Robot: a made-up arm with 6 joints.
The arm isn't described. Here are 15 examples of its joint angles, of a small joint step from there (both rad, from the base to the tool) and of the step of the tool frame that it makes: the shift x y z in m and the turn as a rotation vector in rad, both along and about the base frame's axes.
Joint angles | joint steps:
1: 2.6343 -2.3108 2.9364 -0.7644 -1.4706 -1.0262 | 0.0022 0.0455 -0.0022 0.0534 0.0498 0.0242
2: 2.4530 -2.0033 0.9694 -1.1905 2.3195 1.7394 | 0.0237 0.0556 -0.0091 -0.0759 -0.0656 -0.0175
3: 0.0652 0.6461 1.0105 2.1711 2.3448 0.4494 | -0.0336 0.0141 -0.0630 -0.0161 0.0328 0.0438
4: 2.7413 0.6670 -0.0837 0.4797 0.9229 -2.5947 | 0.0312 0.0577 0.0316 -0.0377 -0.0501 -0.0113
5: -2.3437 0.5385 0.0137 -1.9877 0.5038 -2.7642 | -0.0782 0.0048 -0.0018 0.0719 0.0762 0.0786
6: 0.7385 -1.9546 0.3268 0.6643 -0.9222 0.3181 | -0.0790 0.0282 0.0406 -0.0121 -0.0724 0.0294
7: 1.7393 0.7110 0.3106 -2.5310 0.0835 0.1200 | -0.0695 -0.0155 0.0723 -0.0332 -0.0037 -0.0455
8: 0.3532 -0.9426 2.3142 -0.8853 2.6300 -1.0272 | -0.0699 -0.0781 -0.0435 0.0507 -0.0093 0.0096
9: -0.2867 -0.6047 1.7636 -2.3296 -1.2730 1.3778 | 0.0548 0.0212 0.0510 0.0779 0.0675 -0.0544
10: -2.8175 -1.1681 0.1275 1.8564 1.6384 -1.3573 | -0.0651 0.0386 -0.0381 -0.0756 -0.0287 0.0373
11: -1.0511 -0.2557 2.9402 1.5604 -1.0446 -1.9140 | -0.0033 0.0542 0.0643 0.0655 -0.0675 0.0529
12: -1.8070 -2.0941 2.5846 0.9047 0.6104 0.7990 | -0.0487 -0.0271 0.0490 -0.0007 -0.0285 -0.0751
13: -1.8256 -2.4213 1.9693 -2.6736 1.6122 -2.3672 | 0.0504 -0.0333 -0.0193 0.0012 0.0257 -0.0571
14: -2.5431 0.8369 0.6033 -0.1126 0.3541 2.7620 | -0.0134 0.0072 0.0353 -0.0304 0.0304 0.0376
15: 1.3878 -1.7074 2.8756 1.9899 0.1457 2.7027 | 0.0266 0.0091 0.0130 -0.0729 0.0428 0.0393
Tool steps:
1: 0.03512 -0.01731 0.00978 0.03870 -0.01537 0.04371
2: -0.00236 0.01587 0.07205 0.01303 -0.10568 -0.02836
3: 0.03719 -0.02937 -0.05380 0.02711 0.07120 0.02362
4: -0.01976 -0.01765 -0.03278 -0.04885 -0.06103 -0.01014
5: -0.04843 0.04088 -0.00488 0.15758 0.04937 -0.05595
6: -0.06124 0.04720 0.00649 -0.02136 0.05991 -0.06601
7: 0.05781 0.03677 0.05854 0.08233 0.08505 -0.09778
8: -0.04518 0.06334 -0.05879 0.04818 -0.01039 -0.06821
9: -0.01997 -0.03978 -0.00499 0.06707 0.03745 0.02563
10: -0.05560 -0.03259 0.00943 -0.03031 -0.04406 0.00294
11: 0.02151 -0.01672 0.00371 0.07314 -0.05759 0.07048
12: 0.00728 -0.05217 -0.00461 -0.02549 0.00271 -0.11152
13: -0.02770 -0.00371 -0.01525 -0.00316 0.06039 0.07381
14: -0.00946 0.00691 0.00830 -0.02461 0.05156 -0.02930
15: 0.02480 -0.00070 0.00449 0.00040 0.03794 -0.01262
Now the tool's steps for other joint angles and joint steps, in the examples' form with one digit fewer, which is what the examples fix.
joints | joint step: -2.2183 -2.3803 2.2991 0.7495 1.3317 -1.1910 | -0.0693 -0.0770 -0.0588 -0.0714 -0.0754 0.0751
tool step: 0.0012 -0.0344 -0.0247 0.0597 0.0870 -0.1175
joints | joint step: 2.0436 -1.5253 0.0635 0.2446 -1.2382 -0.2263 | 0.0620 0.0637 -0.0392 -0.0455 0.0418 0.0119
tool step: -0.0050 0.0860 0.0331 -0.0475 -0.0476 0.1040
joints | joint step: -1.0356 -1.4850 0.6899 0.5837 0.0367 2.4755 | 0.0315 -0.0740 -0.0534 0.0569 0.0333 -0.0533
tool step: -0.0297 -0.0022 -0.0488 -0.0474 -0.0111 0.0161
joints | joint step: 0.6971 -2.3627 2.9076 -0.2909 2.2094 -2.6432 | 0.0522 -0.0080 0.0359 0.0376 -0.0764 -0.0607
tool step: 0.0340 0.0155 0.0150 0.0029 0.0242 0.1500
